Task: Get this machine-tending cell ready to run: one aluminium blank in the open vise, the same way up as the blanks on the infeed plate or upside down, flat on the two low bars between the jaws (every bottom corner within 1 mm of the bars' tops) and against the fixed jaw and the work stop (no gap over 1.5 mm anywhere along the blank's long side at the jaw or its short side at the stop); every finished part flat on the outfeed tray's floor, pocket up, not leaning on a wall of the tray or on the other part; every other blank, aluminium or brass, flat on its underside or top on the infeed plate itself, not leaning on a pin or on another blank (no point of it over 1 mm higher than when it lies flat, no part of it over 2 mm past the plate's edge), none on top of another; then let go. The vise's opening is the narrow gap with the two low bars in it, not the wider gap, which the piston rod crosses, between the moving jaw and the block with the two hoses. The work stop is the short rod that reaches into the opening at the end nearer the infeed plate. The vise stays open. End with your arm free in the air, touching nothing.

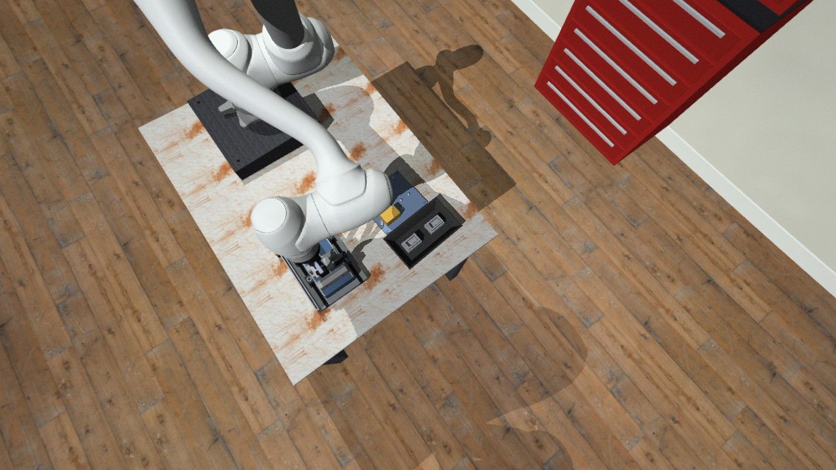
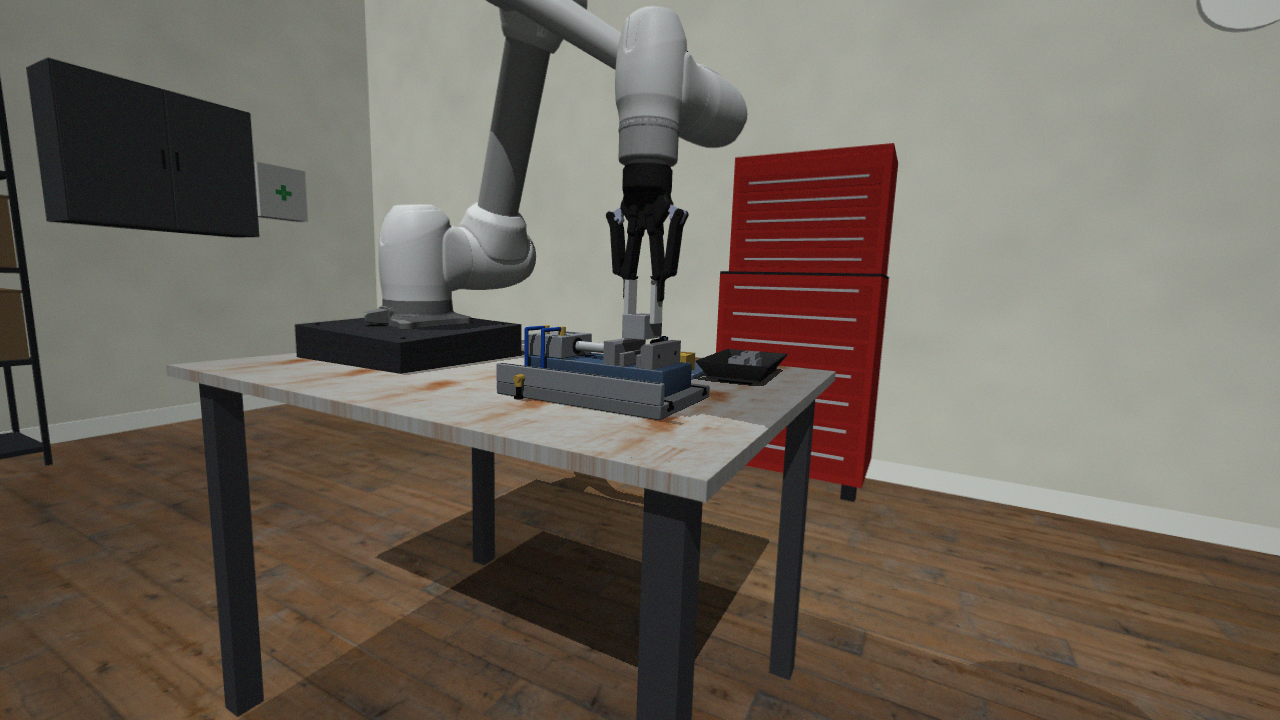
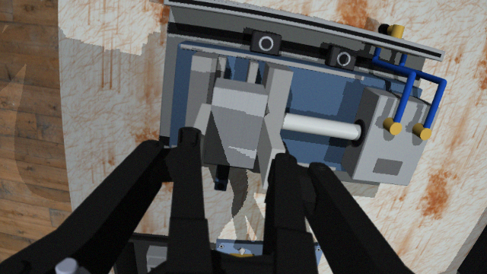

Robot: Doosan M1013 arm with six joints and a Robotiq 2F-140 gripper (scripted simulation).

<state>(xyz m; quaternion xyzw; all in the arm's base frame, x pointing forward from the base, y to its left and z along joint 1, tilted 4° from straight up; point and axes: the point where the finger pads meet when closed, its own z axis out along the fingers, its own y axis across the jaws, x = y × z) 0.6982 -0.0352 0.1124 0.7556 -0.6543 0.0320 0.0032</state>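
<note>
My gripper is now 40 mm above the aluminium blank. Round my hand: moving jaw 30 mm behind, 80 mm below; then piston rod 90 mm behind, 10 mm to the right, 80 mm below; then work stop 10 mm behind, 50 mm to the left, 70 mm below.
</note>
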